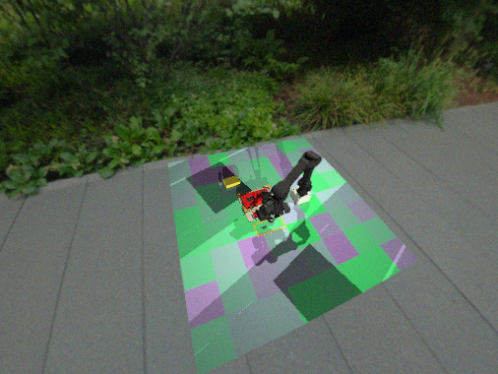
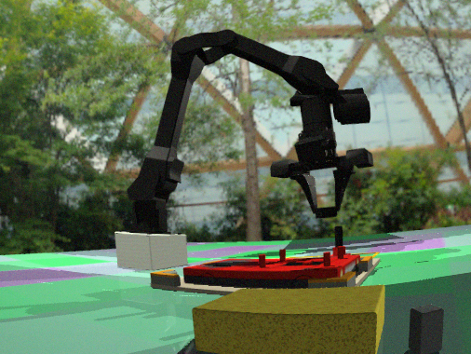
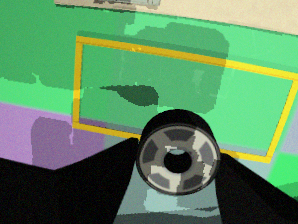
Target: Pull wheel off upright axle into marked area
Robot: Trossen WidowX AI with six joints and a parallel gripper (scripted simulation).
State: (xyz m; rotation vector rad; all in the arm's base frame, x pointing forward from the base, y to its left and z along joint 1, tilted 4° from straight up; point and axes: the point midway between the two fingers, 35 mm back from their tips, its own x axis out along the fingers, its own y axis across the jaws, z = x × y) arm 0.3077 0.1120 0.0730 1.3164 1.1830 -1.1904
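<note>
The wheel is right at my gripper tip. From my gripper tip the other things lie so: yellow block (42 cm to the right, 9 cm ahead, 7 cm below); then upright axle (10 cm to the right, 5 cm below, 5 cm ahead).
</note>
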